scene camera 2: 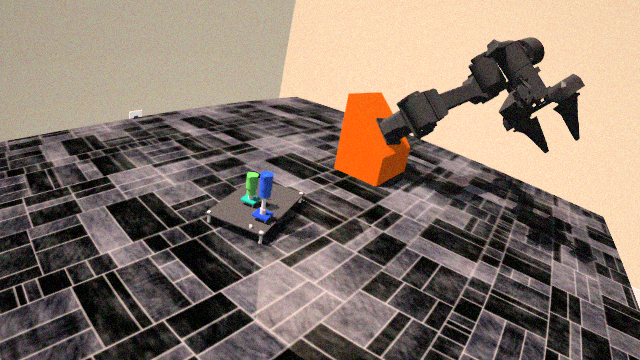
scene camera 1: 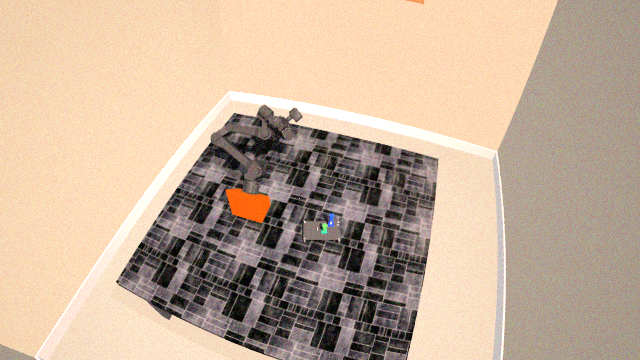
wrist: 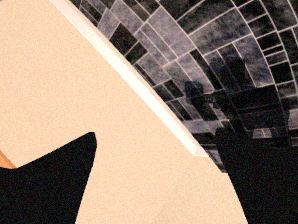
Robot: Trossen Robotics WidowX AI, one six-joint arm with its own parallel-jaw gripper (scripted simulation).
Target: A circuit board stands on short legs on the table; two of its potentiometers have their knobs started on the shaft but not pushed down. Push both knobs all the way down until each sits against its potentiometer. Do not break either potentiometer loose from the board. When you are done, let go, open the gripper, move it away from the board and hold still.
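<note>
Gripper (scene camera 2: 561, 146) (wrist: 157, 137): open, holding nothing.
</note>
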